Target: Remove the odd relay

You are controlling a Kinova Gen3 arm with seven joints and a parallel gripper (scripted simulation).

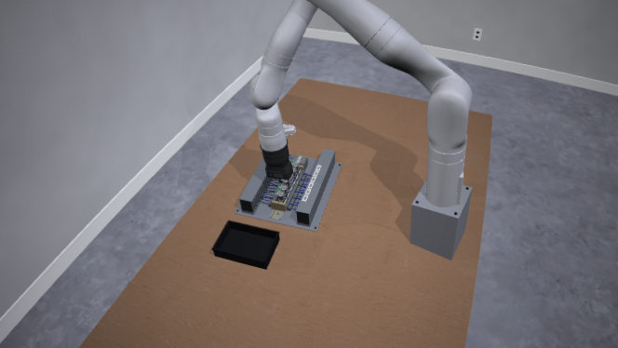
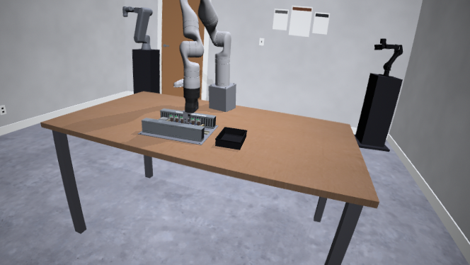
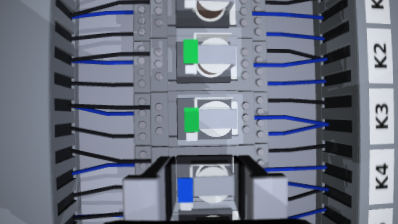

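Now: the k4 relay 1 cm below my hand. Also, from my hand: k2 relay (1 cm behind, 6 cm to the right, 2 cm below); then k3 relay (1 cm behind, 3 cm to the right, 2 cm below); then grey relay panel (4 cm to the right, 3 cm below).
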